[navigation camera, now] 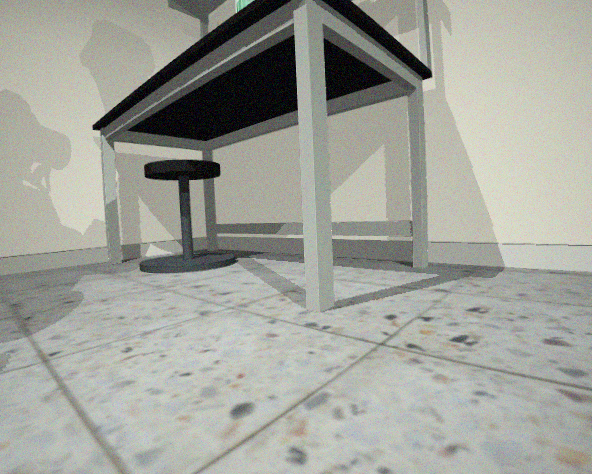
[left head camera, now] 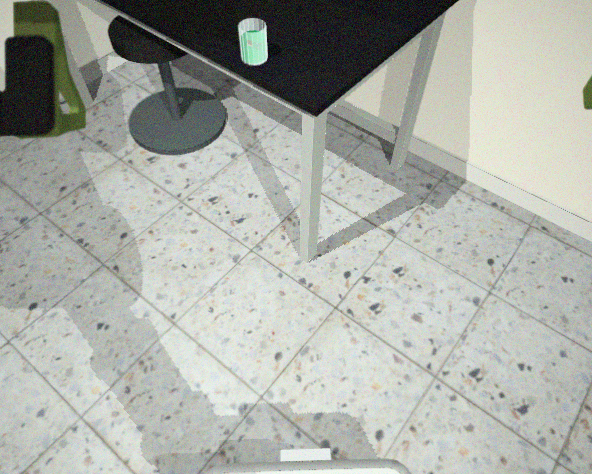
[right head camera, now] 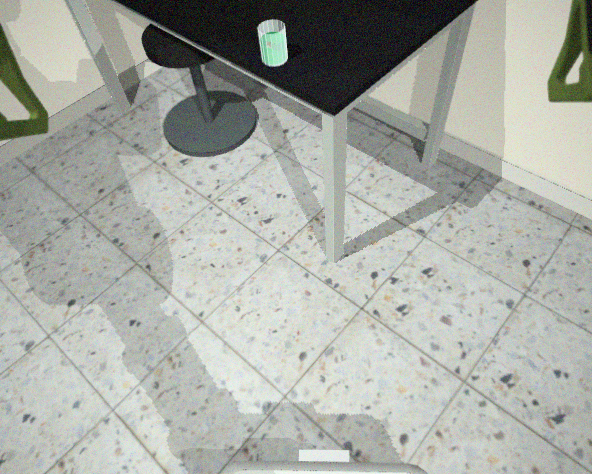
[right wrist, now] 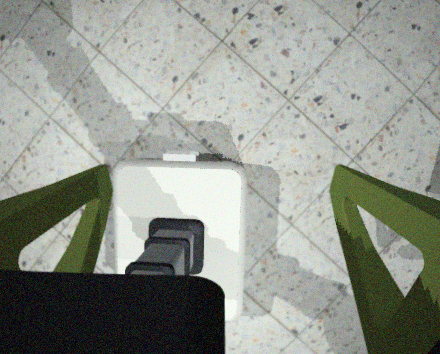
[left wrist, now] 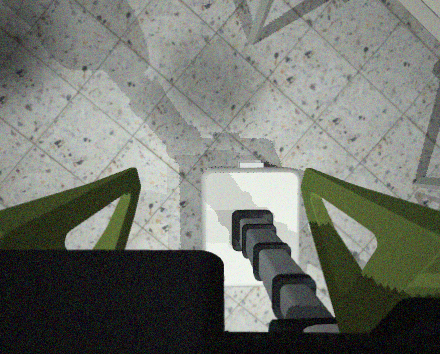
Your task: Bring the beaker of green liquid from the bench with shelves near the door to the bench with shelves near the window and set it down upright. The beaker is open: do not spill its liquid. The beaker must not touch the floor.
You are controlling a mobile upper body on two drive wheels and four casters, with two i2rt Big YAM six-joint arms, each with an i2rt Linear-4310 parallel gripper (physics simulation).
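The open beaker of green liquid (left head camera: 254, 47) (right head camera: 273, 48) (navigation camera: 242, 5) stands upright on a black bench top (left head camera: 325, 50) (right head camera: 350, 50) (navigation camera: 150, 87), near its front edge and left of the near corner; its upper part is cut off in the navigation view. My left gripper (left wrist: 220, 177) is open and empty, its fingers wide apart above the white base. My right gripper (right wrist: 221, 177) is open and empty too. Parts of green fingers show at the side edges of both head views, apart from the beaker. The other bench does not show.
The bench's near leg (left head camera: 311, 190) (right head camera: 335, 190) (navigation camera: 315, 165) stands on the tiled floor ahead. A round stool (left head camera: 155, 125) (right head camera: 185, 130) (navigation camera: 182, 170) stands partly under the bench at the left. A pale wall (left head camera: 525, 100) (right head camera: 525, 100) (navigation camera: 525, 150) runs behind and right of the bench. My white base (left wrist: 280, 190) (right wrist: 215, 195) is below the grippers.
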